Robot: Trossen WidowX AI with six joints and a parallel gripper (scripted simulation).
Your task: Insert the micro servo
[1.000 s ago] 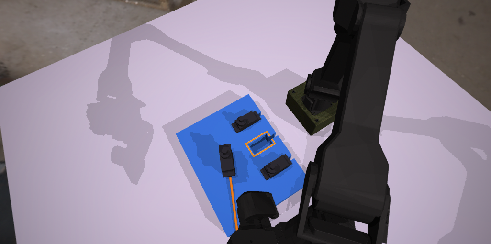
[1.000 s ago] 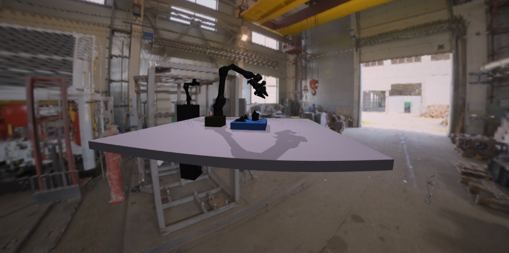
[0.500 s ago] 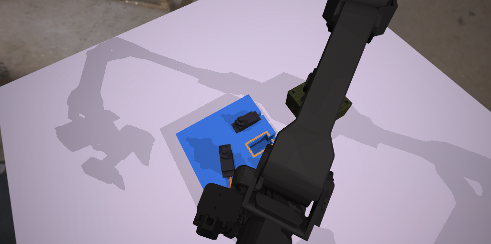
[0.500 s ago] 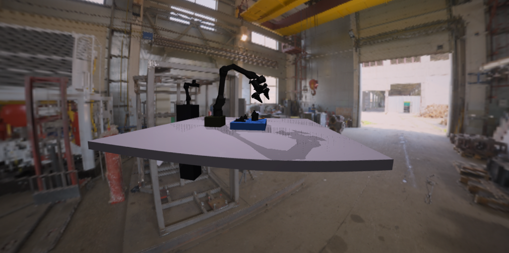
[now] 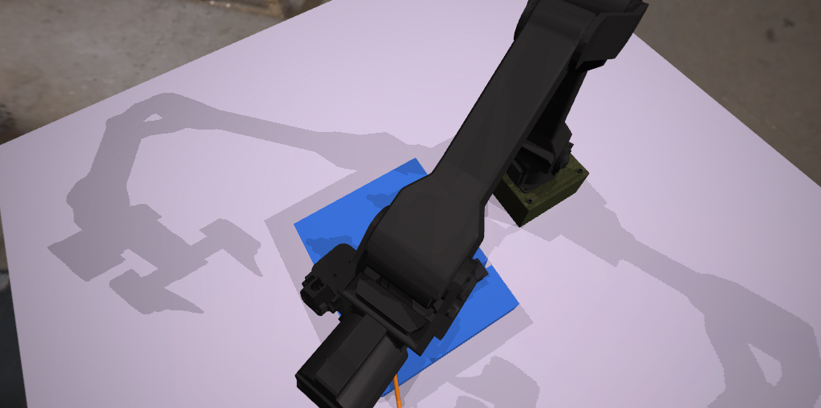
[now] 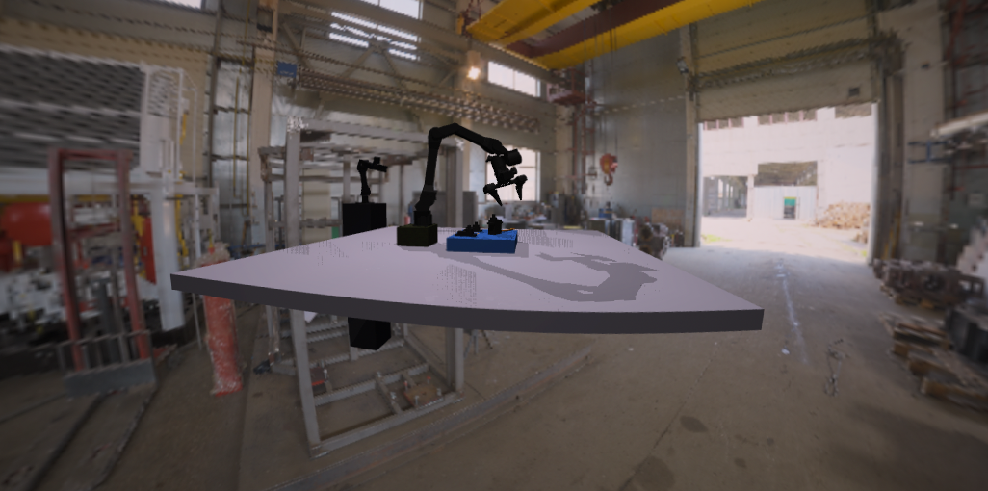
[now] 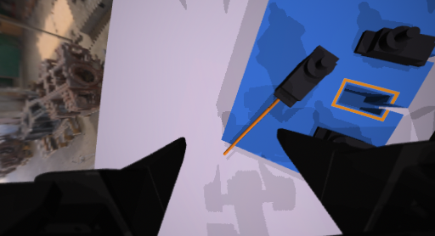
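Right now the blue deck is 140 mm below my gripper tip, 90 mm to the right of it and 50 mm behind it.
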